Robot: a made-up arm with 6 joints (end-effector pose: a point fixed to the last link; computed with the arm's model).
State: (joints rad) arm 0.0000 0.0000 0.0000 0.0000 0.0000 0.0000
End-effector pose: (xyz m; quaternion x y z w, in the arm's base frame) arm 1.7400 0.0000 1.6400 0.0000 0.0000 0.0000 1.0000
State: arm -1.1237 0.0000 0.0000 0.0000 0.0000 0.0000
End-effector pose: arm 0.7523 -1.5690 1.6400 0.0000 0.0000 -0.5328 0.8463
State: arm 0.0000 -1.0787 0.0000 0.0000 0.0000 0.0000
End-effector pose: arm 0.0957 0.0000 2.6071 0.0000 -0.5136 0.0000 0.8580
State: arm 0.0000 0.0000 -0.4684 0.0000 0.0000 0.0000
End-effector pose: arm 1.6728 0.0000 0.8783 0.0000 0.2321 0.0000 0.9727
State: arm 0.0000 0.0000 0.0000 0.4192 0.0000 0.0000
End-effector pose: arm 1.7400 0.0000 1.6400 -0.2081 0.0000 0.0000 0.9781
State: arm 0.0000 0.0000 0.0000 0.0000 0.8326 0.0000
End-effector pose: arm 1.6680 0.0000 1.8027 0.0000 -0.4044 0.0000 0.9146
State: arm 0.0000 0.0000 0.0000 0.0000 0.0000 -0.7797
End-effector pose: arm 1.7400 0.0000 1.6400 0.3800 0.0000 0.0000 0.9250
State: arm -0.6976 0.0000 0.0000 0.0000 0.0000 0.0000
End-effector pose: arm 1.3335 -1.1177 1.6400 0.0000 0.0000 -0.3418 0.9398
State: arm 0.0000 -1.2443 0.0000 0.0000 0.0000 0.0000
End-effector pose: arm -0.2102 0.0000 2.5793 0.0000 -0.5828 0.0000 0.8126
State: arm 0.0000 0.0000 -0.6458 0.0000 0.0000 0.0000
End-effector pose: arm 1.5562 0.0000 0.6107 0.0000 0.3173 0.0000 0.9483
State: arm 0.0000 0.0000 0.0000 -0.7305 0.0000 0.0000
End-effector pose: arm 1.7400 0.0000 1.6400 0.3572 0.0000 0.0000 0.9340
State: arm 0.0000 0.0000 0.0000 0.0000 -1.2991 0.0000
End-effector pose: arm 1.5790 0.0000 1.4281 0.0000 0.6048 0.0000 0.7964
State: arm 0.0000 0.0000 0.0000 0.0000 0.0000 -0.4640
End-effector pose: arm 1.7400 0.0000 1.6400 0.2299 0.0000 0.0000 0.9732
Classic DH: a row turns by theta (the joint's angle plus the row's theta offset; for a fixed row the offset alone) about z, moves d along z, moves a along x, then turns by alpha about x. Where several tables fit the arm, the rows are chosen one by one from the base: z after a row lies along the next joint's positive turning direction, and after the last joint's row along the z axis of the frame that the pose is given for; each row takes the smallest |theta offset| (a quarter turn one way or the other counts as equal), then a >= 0, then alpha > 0; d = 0 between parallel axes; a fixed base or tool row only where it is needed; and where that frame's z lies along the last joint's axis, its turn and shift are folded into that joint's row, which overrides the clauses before.
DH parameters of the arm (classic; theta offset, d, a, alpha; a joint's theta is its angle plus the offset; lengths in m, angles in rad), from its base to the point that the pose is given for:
joint 1: 0 0.75 0.11 -1.5708
joint 2: -1.5708 0 0.65 3.1416
joint 3: 0 0 0.24 -1.5708
joint 4: 0 -1.41 0 1.5708
joint 5: 0 0 0 -1.5708
joint 6: 1.5708 -0.22 0 1.5708
tool (fixed): -1.5708 0 0 0

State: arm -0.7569 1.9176 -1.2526 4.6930 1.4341 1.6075
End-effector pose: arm -0.6766 0.3393 0.3346 0.3319 -0.9427 -0.0256 0.0213
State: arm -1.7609 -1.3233 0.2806 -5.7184 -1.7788 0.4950
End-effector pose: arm 0.0047 0.6340 2.2711 -0.0136 0.2506 -0.8792 0.4050
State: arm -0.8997 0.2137 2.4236 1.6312 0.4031 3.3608
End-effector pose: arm -0.4937 0.7602 2.5393 -0.1628 -0.6330 0.3326 0.6798
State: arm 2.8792 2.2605 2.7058 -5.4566 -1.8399 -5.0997
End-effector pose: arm -1.6879 0.6149 1.0055 -0.7553 -0.4349 0.4887 0.0395
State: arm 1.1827 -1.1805 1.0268 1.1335 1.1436 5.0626
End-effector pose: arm -0.7903 -1.4536 2.0114 0.1136 -0.9399 0.3215 0.0165
